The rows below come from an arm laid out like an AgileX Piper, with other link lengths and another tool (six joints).
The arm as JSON. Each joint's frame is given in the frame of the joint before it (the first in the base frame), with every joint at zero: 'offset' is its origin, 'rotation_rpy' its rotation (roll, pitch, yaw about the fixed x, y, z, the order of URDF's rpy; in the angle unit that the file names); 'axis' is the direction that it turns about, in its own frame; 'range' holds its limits. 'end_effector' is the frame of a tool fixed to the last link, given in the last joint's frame.
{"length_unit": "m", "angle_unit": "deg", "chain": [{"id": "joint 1", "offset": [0.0, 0.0, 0.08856], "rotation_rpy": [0.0, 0.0, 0.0], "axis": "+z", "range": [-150.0, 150.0]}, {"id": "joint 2", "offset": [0.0, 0.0, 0.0], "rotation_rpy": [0.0, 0.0, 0.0], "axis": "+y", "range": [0.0, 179.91]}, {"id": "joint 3", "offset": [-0.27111, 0.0, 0.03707], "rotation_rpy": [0.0, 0.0, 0.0], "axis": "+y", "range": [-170.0, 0.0]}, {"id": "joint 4", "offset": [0.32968, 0.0, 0.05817], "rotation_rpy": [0.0, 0.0, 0.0], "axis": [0.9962, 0.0, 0.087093], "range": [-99.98, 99.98]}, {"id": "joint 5", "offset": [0.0, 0.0, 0.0], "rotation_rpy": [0.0, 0.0, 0.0], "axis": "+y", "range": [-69.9, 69.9]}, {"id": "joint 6", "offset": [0.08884, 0.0, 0.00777], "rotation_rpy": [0.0, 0.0, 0.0], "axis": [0.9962, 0.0, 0.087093], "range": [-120.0, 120.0]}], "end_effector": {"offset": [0.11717, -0.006, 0.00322], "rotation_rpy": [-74.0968, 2.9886, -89.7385]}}
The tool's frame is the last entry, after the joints.
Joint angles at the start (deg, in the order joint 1, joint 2, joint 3, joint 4, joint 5, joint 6): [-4.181, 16.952, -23.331, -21.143, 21.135, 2.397]
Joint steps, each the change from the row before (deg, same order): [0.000, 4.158, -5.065, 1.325, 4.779, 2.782]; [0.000, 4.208, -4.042, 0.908, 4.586, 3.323]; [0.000, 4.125, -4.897, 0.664, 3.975, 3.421]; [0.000, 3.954, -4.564, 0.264, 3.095, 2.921]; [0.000, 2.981, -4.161, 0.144, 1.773, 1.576]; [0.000, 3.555, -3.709, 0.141, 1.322, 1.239]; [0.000, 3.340, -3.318, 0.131, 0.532, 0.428]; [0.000, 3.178, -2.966, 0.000, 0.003, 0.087]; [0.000, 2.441, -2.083, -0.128, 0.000, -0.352]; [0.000, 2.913, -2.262, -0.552, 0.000, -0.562]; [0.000, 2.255, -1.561, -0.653, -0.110, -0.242]
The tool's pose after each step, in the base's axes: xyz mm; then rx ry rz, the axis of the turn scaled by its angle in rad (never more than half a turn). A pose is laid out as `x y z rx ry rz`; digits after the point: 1 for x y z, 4 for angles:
273.6 -58.0 271.8 -1.2943 1.2796 -1.4715
278.6 -61.2 271.6 -1.2790 1.3973 -1.3989
283.9 -63.7 281.0 -1.2416 1.4916 -1.3416
290.6 -66.0 290.8 -1.2081 1.5655 -1.2995
296.7 -67.4 305.8 -1.1785 1.5956 -1.2834
306.5 -68.8 314.7 -1.1644 1.6280 -1.2642
317.7 -69.6 323.1 -1.1604 1.6417 -1.2551
329.8 -70.5 330.4 -1.1616 1.6454 -1.2527
339.4 -71.6 334.1 -1.1737 1.6465 -1.2550
351.2 -73.8 336.3 -1.1971 1.6480 -1.2643
360.6 -75.9 336.5 -1.2154 1.6506 -1.2730

